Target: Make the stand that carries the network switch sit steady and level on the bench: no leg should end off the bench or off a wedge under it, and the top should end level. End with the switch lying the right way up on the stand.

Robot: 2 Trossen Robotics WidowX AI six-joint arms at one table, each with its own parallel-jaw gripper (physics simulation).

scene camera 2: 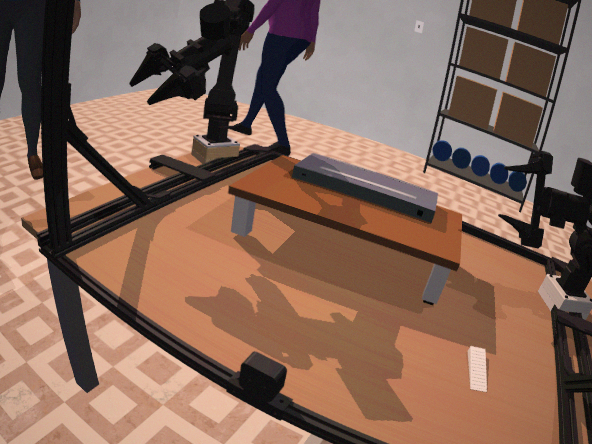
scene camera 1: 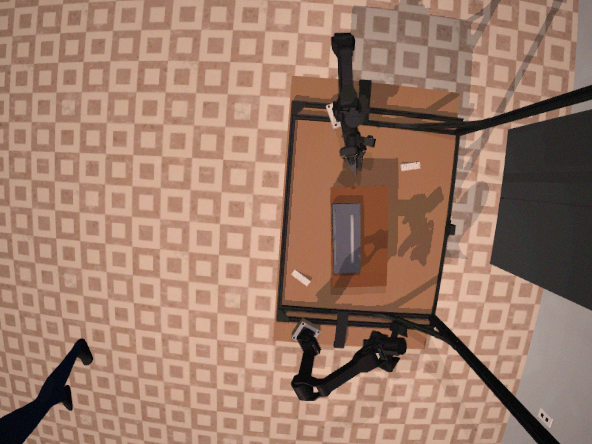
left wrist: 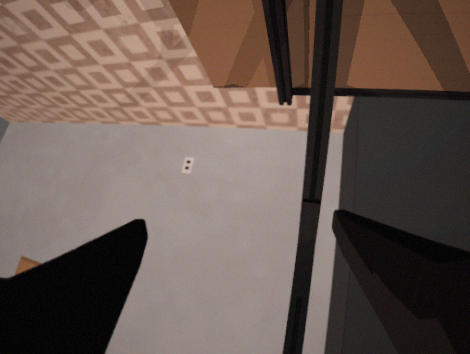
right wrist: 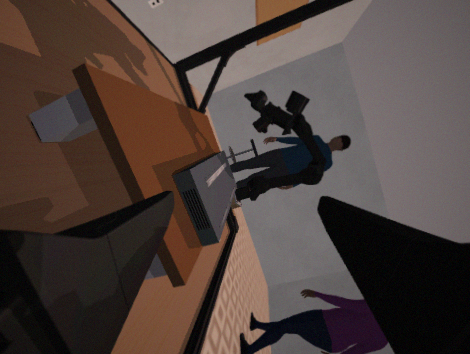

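Pixels of known places: left gripper, between the fingertips: (scene camera 2: 138, 93) (left wrist: 240, 224) (right wrist: 248, 99); right gripper, between the fingertips: (scene camera 2: 502, 191) (scene camera 1: 358, 172) (right wrist: 247, 200); left arm's base, origin of its link: (scene camera 2: 216, 139) (scene camera 1: 306, 335) (right wrist: 237, 195); right arm's base, origin of its link: (scene camera 2: 570, 288).
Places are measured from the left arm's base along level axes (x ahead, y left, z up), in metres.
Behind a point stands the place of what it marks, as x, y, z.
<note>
The stand (scene camera 1: 375, 200) @(0.674, 0.069, 0.044) (scene camera 2: 270, 179) @(0.384, -0.076, 0.044) (right wrist: 135, 120) @(0.692, 0.075, 0.044), an orange-brown board on grey legs, is upright mid-bench. In scene camera 2 the right front leg (scene camera 2: 436, 284) @(0.724, 0.049, -0.012) shows a dark edge at its foot; I cannot tell whether it touches. The far legs are mostly hidden. The grey switch (scene camera 1: 345, 239) @(0.476, 0.098, 0.072) (scene camera 2: 367, 185) @(0.504, 0.059, 0.072) (right wrist: 212, 190) @(0.556, 0.134, 0.072) lies flat on it, pale strip up, along one long edge. White ridged wedges lie loose: one (scene camera 1: 410, 166) @(0.888, -0.010, -0.051) (scene camera 2: 478, 369) @(0.891, -0.014, -0.051), another (scene camera 1: 301, 278) @(0.209, 0.148, -0.051). My left gripper (scene camera 2: 140, 93) @(0.231, -0.311, 0.189) (left wrist: 240, 224) @(0.231, -0.311, 0.189) is open, raised, away from the stand. My right gripper (scene camera 1: 356, 169) @(0.721, 0.204, 0.149) (scene camera 2: 504, 192) @(0.721, 0.204, 0.149) is open beside the stand's end.
A black frame (scene camera 1: 286, 210) @(0.445, 0.362, -0.043) (scene camera 2: 56, 125) @(0.363, -0.488, 0.176) surrounds the bench, with uprights and a slanting brace. A black block (scene camera 2: 263, 375) @(0.756, -0.322, -0.008) sits on its near bar. A shelf rack (scene camera 2: 510, 33) and people stand beyond the bench.
</note>
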